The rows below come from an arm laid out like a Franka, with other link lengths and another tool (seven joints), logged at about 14 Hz.
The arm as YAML. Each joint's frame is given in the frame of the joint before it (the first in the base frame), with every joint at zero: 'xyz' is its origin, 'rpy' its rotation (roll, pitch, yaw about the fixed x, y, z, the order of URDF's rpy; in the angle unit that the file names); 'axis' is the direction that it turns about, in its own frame. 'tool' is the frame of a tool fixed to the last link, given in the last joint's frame.
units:
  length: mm
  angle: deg
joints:
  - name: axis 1
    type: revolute
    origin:
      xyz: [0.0, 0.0, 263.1]
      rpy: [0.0, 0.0, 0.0]
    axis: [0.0, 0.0, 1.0]
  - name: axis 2
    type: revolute
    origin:
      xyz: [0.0, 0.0, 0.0]
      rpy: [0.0, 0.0, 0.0]
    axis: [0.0, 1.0, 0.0]
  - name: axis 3
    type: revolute
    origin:
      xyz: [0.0, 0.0, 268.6]
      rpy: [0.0, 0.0, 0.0]
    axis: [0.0, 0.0, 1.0]
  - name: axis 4
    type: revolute
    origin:
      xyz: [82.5, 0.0, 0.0]
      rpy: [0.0, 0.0, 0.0]
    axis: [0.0, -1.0, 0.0]
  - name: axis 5
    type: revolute
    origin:
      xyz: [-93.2, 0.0, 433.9]
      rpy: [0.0, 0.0, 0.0]
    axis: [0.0, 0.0, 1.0]
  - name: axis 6
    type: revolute
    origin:
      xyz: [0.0, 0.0, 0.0]
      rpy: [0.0, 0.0, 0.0]
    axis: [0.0, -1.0, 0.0]
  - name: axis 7
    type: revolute
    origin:
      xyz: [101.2, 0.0, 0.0]
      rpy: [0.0, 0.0, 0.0]
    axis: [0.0, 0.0, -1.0]
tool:
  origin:
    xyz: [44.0, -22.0, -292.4]
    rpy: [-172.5, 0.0, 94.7]
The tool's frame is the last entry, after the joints.
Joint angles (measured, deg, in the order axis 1, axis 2, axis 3, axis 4, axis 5, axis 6, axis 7), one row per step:
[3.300, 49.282, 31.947, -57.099, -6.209, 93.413, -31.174]
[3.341, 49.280, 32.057, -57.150, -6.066, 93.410, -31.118]
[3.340, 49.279, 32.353, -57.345, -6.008, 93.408, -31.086]
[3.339, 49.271, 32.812, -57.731, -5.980, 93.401, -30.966]
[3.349, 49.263, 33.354, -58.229, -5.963, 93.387, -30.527]
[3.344, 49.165, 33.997, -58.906, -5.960, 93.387, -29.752]
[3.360, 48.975, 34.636, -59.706, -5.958, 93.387, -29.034]
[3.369, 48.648, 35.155, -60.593, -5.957, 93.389, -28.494]
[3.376, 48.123, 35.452, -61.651, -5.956, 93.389, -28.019]
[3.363, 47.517, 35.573, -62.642, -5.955, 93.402, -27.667]
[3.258, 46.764, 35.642, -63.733, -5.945, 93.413, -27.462]
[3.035, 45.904, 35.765, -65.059, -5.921, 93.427, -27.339]
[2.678, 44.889, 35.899, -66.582, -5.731, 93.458, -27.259]
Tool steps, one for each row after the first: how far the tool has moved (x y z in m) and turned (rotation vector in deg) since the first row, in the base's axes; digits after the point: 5 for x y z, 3 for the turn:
[-0.00139, 0.00224, 0.00028, 0.169, 0.130, 0.055]
[-0.00411, 0.00569, 0.00001, 0.355, 0.340, 0.285]
[-0.00876, 0.01080, -0.00114, 0.537, 0.715, 0.625]
[-0.01455, 0.01671, -0.00294, 0.636, 1.251, 0.782]
[-0.02147, 0.02336, -0.00472, 0.636, 1.896, 0.752]
[-0.02922, 0.03033, -0.00637, 0.588, 2.531, 0.854]
[-0.03670, 0.03617, -0.00758, 0.457, 3.048, 1.079]
[-0.04375, 0.03989, -0.00895, 0.103, 3.477, 1.288]
[-0.04909, 0.04160, -0.00964, -0.313, 3.724, 1.439]
[-0.05385, 0.04186, -0.00970, -0.759, 3.877, 1.637]
[-0.05941, 0.04149, -0.01025, -1.237, 4.098, 1.920]
[-0.06534, 0.04042, -0.01042, -1.644, 4.393, 2.151]

